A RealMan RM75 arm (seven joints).
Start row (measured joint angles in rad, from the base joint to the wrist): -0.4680, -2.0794, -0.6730, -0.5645, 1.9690, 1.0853, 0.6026
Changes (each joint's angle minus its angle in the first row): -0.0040, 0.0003, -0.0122, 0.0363, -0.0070, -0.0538, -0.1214; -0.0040, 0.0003, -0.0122, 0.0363, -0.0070, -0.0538, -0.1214; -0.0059, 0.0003, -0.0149, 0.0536, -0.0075, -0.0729, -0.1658; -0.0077, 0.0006, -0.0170, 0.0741, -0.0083, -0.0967, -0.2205; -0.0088, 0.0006, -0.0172, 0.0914, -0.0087, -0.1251, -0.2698; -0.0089, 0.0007, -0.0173, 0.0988, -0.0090, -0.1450, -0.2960; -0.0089, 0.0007, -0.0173, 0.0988, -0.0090, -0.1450, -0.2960; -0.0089, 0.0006, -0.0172, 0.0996, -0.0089, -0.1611, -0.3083; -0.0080, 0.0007, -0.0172, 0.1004, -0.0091, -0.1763, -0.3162; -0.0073, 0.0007, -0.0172, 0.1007, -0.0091, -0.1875, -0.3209; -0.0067, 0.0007, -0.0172, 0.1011, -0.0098, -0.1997, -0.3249; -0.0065, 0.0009, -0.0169, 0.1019, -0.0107, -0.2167, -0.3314; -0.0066, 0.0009, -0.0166, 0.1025, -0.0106, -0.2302, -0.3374; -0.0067, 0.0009, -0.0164, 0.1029, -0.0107, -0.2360, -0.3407; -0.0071, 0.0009, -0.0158, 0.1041, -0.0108, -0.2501, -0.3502; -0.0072, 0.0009, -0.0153, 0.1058, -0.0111, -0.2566, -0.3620; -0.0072, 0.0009, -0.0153, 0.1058, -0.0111, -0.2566, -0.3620; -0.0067, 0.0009, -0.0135, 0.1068, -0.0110, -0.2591, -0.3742; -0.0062, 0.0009, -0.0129, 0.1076, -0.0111, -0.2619, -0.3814
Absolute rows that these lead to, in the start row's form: -0.4720, -2.0791, -0.6852, -0.5282, 1.9620, 1.0315, 0.4812; -0.4720, -2.0791, -0.6852, -0.5282, 1.9620, 1.0315, 0.4812; -0.4739, -2.0791, -0.6879, -0.5109, 1.9615, 1.0124, 0.4368; -0.4757, -2.0788, -0.6900, -0.4904, 1.9607, 0.9886, 0.3821; -0.4768, -2.0788, -0.6902, -0.4731, 1.9603, 0.9602, 0.3328; -0.4769, -2.0787, -0.6903, -0.4657, 1.9600, 0.9403, 0.3066; -0.4769, -2.0787, -0.6903, -0.4657, 1.9600, 0.9403, 0.3066; -0.4769, -2.0788, -0.6902, -0.4649, 1.9601, 0.9242, 0.2943; -0.4760, -2.0787, -0.6902, -0.4641, 1.9599, 0.9090, 0.2864; -0.4753, -2.0787, -0.6902, -0.4638, 1.9599, 0.8978, 0.2817; -0.4747, -2.0787, -0.6902, -0.4634, 1.9592, 0.8856, 0.2777; -0.4745, -2.0785, -0.6899, -0.4626, 1.9583, 0.8686, 0.2712; -0.4746, -2.0785, -0.6896, -0.4620, 1.9584, 0.8551, 0.2652; -0.4747, -2.0785, -0.6894, -0.4616, 1.9583, 0.8493, 0.2619; -0.4751, -2.0785, -0.6888, -0.4604, 1.9582, 0.8352, 0.2524; -0.4752, -2.0785, -0.6883, -0.4587, 1.9579, 0.8287, 0.2406; -0.4752, -2.0785, -0.6883, -0.4587, 1.9579, 0.8287, 0.2406; -0.4747, -2.0785, -0.6865, -0.4577, 1.9580, 0.8262, 0.2284; -0.4742, -2.0785, -0.6859, -0.4569, 1.9579, 0.8234, 0.2212
